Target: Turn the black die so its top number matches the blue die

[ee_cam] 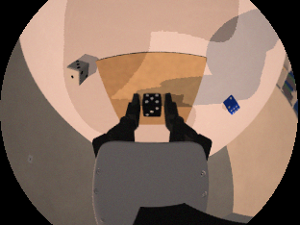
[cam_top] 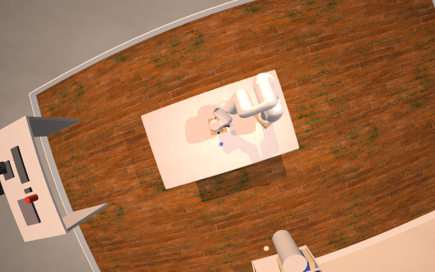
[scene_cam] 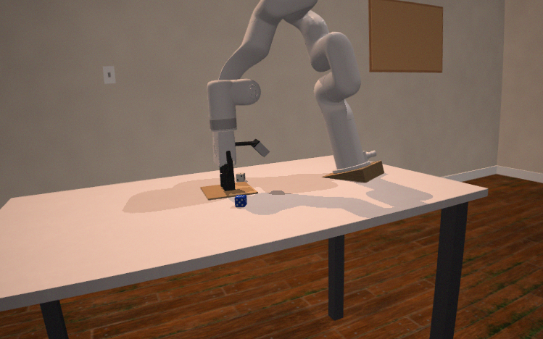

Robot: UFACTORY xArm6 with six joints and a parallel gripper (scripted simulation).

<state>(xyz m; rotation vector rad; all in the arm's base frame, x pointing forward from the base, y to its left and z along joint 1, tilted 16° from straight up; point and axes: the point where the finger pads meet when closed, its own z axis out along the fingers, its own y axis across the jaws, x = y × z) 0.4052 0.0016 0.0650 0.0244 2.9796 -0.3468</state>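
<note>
My hand is 10 mm above the black die. Round my hand: blue die 10 mm ahead, 160 mm to the left, 10 mm below; then mat 20 mm below; then white die 70 mm behind, 100 mm to the right, 10 mm below.
</note>
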